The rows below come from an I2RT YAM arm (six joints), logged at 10 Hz.
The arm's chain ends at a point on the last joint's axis. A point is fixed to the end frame.
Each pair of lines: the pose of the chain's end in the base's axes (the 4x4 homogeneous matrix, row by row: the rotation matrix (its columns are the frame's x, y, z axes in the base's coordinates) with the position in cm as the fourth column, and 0 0 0 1 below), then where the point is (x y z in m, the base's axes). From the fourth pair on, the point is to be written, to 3 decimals.
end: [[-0.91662, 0.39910, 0.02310, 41.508], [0.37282, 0.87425, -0.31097, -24.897], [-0.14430, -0.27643, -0.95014, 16.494], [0, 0, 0, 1]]
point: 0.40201 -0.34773 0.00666
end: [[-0.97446, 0.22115, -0.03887, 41.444], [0.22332, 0.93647, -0.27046, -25.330], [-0.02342, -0.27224, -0.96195, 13.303], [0, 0, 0, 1]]
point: 0.39879 -0.34741 -0.02783
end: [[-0.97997, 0.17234, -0.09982, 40.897], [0.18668, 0.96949, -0.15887, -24.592], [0.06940, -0.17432, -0.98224, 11.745], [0, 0, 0, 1]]
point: 0.38464 -0.32136 -0.05195
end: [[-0.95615, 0.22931, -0.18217, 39.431], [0.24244, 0.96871, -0.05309, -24.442], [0.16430, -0.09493, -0.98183, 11.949], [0, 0, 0, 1]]
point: 0.352 -0.301 -0.054
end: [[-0.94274, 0.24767, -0.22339, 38.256], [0.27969, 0.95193, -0.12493, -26.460], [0.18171, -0.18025, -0.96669, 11.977], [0, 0, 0, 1]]
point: 0.332 -0.333 -0.047
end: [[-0.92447, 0.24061, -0.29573, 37.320], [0.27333, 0.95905, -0.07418, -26.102], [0.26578, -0.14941, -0.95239, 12.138], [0, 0, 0, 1]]
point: 0.310 -0.321 -0.044
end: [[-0.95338, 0.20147, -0.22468, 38.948], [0.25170, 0.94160, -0.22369, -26.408], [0.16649, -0.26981, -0.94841, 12.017], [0, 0, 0, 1]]
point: 0.341 -0.350 -0.039
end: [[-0.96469, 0.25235, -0.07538, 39.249], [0.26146, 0.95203, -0.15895, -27.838], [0.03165, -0.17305, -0.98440, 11.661], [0, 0, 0, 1]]
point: 0.369 -0.353 -0.053
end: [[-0.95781, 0.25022, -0.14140, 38.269], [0.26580, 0.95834, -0.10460, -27.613], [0.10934, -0.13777, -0.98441, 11.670], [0, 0, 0, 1]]
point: 0.347 -0.341 -0.055
